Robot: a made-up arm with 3 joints. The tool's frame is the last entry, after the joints. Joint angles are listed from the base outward. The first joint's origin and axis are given. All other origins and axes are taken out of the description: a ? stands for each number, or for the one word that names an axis. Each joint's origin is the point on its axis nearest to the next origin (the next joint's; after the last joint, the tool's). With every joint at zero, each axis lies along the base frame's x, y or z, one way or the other. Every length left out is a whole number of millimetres.
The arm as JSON. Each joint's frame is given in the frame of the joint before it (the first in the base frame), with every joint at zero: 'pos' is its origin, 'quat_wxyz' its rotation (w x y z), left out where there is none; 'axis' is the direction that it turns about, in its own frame. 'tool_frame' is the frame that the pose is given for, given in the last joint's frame.
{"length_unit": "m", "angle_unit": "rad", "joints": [
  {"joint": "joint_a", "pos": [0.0, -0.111, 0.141], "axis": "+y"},
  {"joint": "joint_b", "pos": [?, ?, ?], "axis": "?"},
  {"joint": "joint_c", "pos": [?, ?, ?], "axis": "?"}
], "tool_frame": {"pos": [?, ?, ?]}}
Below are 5 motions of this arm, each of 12 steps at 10 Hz.
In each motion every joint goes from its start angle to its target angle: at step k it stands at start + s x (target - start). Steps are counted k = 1, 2, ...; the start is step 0. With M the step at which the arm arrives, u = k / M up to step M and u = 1 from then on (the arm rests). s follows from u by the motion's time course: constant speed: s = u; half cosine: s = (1 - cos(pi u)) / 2; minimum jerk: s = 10 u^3 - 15 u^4 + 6 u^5.
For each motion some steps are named. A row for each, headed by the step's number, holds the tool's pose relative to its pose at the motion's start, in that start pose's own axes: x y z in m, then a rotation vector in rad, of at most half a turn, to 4 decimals.
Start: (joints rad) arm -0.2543 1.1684 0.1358
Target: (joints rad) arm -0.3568 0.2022 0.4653
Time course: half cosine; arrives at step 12
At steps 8, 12:
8: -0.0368 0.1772 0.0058 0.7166 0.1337 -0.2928
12: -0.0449 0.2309 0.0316 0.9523 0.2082 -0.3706

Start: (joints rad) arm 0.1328 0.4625 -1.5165
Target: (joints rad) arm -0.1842 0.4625 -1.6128
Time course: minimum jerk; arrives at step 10
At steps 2, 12:
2: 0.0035 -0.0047 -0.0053 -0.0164 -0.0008 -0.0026
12: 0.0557 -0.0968 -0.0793 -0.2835 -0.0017 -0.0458

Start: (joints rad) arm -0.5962 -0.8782 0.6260
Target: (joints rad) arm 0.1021 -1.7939 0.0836
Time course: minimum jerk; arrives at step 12
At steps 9, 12:
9: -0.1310 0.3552 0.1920 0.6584 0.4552 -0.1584
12: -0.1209 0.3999 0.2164 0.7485 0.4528 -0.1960

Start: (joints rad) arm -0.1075 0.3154 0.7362
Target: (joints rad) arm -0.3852 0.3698 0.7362
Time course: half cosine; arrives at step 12
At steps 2, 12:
2: 0.0018 0.0043 -0.0083 0.0092 -0.0155 -0.0058
12: 0.0402 0.0724 -0.1142 0.1356 -0.2301 -0.0933

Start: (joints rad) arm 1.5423 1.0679 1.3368
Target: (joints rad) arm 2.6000 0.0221 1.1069
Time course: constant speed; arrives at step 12
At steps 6, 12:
6: 0.1511 -0.0628 0.1641 -0.2087 0.5979 0.4971
12: 0.3375 -0.0132 0.3650 -0.5719 1.2250 0.7660

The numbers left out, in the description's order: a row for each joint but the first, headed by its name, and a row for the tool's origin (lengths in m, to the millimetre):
joint_b: xyz -0.439 0.0 -0.037, axis -x
joint_c: xyz 0.0 0.069 -0.213, axis -z
tool: xyz 0.047 -0.112 0.0

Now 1 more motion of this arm.
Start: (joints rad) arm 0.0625 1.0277 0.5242
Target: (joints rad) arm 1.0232 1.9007 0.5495
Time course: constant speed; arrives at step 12
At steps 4, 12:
4: 0.0999 -0.1540 0.0988 -0.3118 -0.0380 0.2879
12: 0.4417 -0.2484 0.2913 -0.7424 -0.3196 0.9603

